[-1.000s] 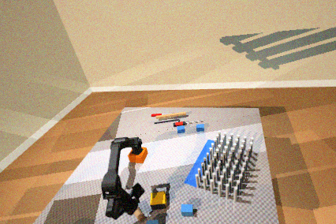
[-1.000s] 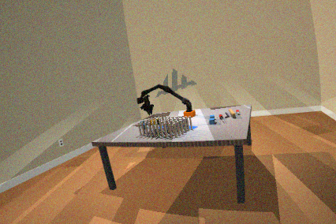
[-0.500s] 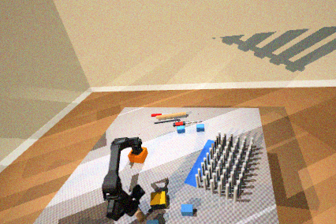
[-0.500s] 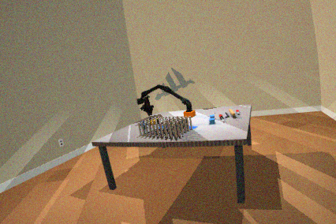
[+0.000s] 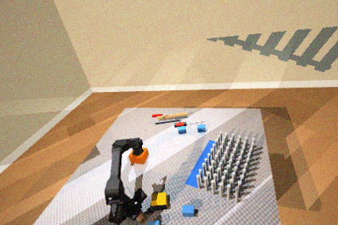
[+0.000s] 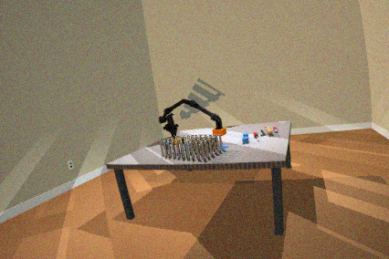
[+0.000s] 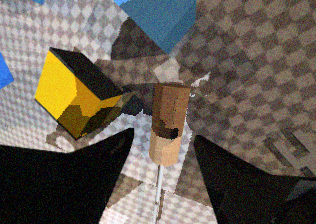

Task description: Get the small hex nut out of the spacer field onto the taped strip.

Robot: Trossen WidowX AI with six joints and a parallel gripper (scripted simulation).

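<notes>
Now: the wooden-handled rod 100 mm behind my gripper tip, 50 mm to the left of it and 40 mm below it. The rest, counted from my gripper tip: yellow block 110 mm to the left, 70 mm ahead, 30 mm below; then blue taped strip 470 mm to the left, 210 mm ahead, 50 mm below.
</notes>
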